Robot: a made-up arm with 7 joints.
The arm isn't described. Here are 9 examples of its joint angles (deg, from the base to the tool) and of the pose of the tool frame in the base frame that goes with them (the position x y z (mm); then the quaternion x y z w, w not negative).
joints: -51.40 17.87 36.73 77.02 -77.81 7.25 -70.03
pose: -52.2 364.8 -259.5 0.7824 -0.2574 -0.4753 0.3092
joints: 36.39 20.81 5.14 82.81 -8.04 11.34 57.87
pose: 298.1 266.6 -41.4 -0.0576 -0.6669 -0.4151 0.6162
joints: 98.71 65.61 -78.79 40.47 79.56 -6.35 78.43
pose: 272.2 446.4 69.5 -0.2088 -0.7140 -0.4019 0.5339
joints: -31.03 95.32 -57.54 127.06 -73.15 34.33 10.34
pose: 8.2 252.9 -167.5 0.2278 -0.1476 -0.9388 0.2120
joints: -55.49 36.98 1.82 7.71 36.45 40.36 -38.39
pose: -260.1 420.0 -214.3 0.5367 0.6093 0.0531 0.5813
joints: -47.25 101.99 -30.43 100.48 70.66 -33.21 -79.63
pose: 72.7 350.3 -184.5 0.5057 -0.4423 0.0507 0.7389
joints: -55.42 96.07 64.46 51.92 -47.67 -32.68 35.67
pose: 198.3 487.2 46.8 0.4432 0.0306 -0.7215 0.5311
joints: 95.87 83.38 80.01 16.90 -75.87 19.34 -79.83
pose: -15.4 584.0 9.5 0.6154 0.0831 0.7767 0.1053
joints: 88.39 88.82 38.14 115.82 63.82 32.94 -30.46
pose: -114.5 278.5 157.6 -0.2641 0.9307 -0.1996 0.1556
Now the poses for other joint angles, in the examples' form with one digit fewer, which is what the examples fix.
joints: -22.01 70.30 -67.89 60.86 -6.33 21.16 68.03
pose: -35 399 -278 -0.233 0.552 -0.444 0.666
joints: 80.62 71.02 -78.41 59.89 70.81 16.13 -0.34
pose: 279 403 -8 0.168 -0.588 0.002 0.791
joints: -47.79 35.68 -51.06 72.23 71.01 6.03 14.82
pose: -145 193 -308 -0.336 0.116 0.147 0.923
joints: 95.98 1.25 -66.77 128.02 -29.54 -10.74 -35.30
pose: 67 10 75 0.135 0.841 0.193 0.486
